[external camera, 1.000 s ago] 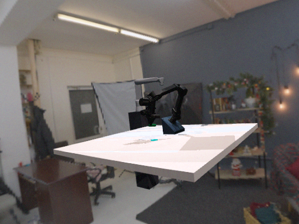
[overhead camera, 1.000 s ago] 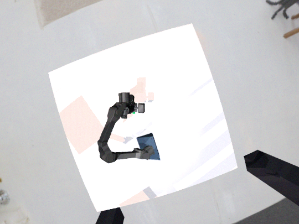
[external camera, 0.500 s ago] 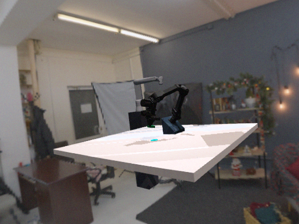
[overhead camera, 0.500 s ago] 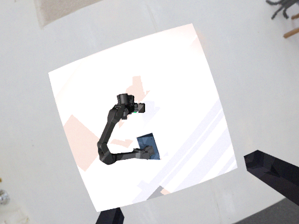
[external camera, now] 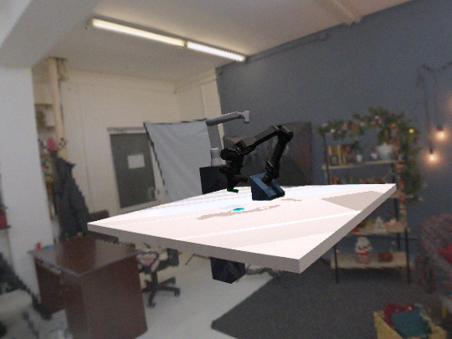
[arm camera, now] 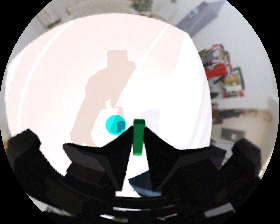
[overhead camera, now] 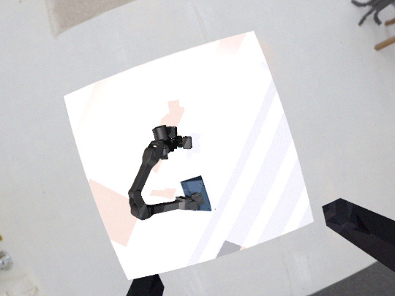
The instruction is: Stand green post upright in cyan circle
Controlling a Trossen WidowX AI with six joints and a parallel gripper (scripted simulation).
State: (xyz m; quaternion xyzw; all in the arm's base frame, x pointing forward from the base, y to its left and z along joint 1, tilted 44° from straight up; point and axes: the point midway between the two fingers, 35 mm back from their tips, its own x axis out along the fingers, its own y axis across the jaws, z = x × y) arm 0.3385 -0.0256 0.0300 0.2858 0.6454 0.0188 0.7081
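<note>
The cyan circle is 110 mm below my gripper tip, 40 mm to the left of it and 10 mm behind it. Round my gripper tip: green post: 20 mm behind, 10 mm to the left, 10 mm below.
</note>
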